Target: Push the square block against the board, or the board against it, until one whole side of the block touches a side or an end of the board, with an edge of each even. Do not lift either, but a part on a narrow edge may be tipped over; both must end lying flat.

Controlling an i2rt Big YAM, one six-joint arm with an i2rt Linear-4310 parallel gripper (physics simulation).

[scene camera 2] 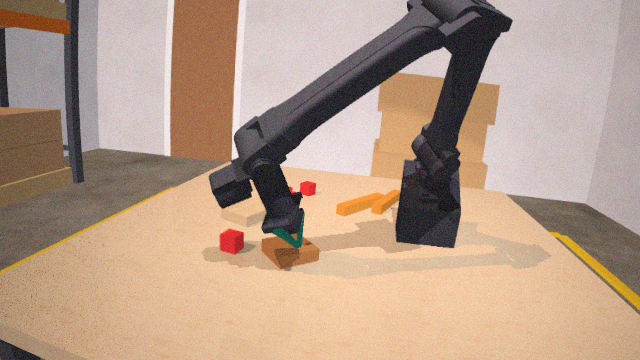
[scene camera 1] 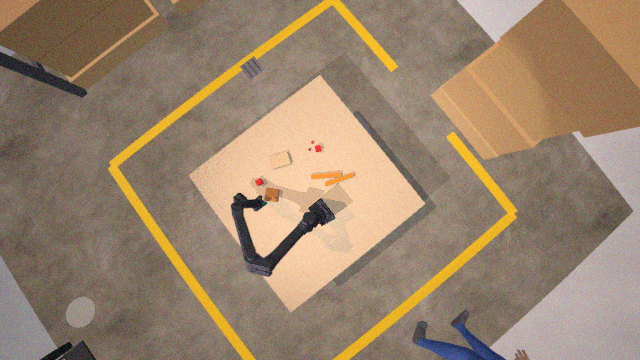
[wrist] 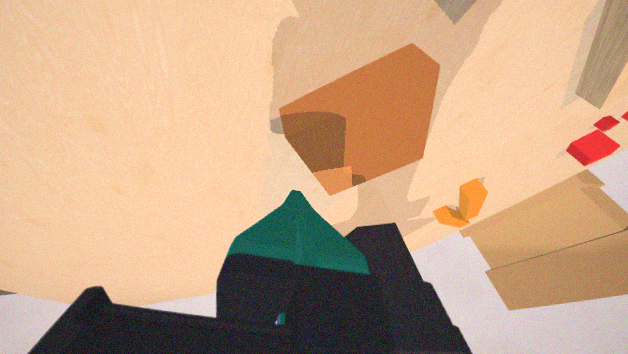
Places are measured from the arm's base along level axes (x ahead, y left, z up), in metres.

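Pixels of known places: gripper, fingertip midpoint: [scene camera 2: 298, 247] [scene camera 1: 267, 203] [wrist: 294, 197]; arm's base, link origin: [scene camera 2: 432, 182] [scene camera 1: 322, 213].
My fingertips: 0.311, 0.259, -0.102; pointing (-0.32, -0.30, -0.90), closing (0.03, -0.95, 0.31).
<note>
For each thing: its top centre in the pictures, then the offset to it from my fingertips, as dx, dy, dz.
- square block, top centre: [wrist: 368, 150] [scene camera 2: 290, 243] [scene camera 1: 271, 194] +0.028, -0.058, -0.022
- board, top centre: [scene camera 2: 251, 206] [scene camera 1: 279, 160] +0.183, -0.273, -0.022
The square block [scene camera 1: 272, 194] [scene camera 2: 290, 251] [wrist: 372, 115], orange-brown, lies flat on the table, partly in the arm's shadow. The board [scene camera 1: 280, 159] [scene camera 2: 245, 214] [wrist: 601, 55], a pale wooden slab, lies flat, apart from the block, farther from my gripper; the arm partly covers it in the scene camera 2 view. My gripper [scene camera 1: 264, 203] [scene camera 2: 299, 245] [wrist: 294, 197] is shut and empty, its green tips together, low beside the block's near corner, on the side away from the board. I cannot tell whether the tips touch the block.
A red cube [scene camera 1: 259, 182] [scene camera 2: 232, 241] stands near the block, on the board's side. Another red cube [scene camera 1: 318, 148] [scene camera 2: 308, 188] [wrist: 592, 147] stands beyond the board with small red pieces. Two orange bars [scene camera 1: 340, 179] [scene camera 2: 360, 204] [wrist: 472, 200] lie towards the arm's base.
</note>
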